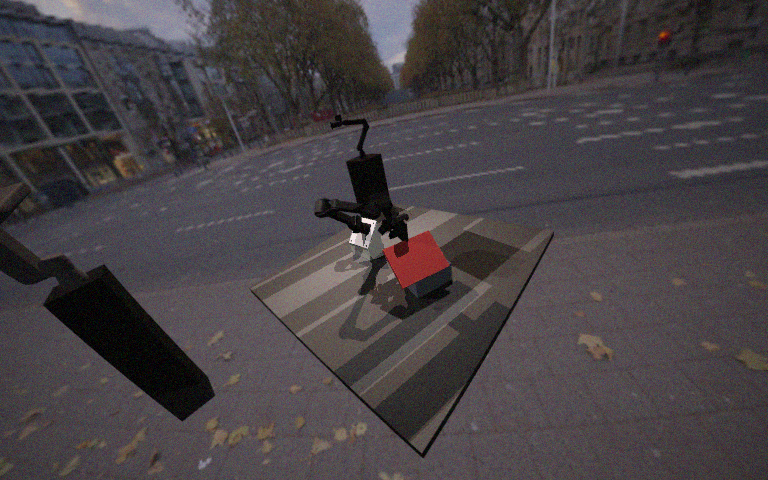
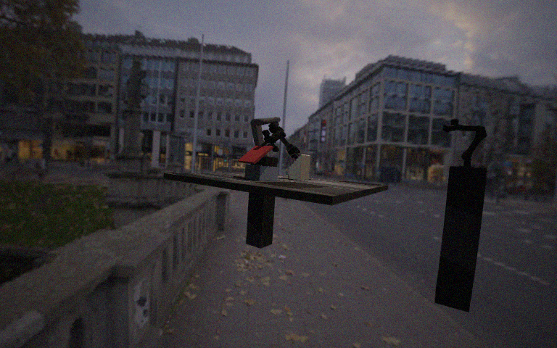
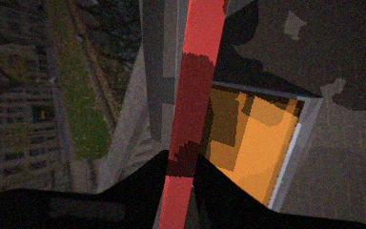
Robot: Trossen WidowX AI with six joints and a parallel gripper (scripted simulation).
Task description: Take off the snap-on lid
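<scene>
Right now the red lid is 6 cm ahead of my gripper tip, 2 cm to the right of it and 5 cm below it. Round my gripper tip: grey storage box: 5 cm ahead, 4 cm to the left, 19 cm below.
</scene>
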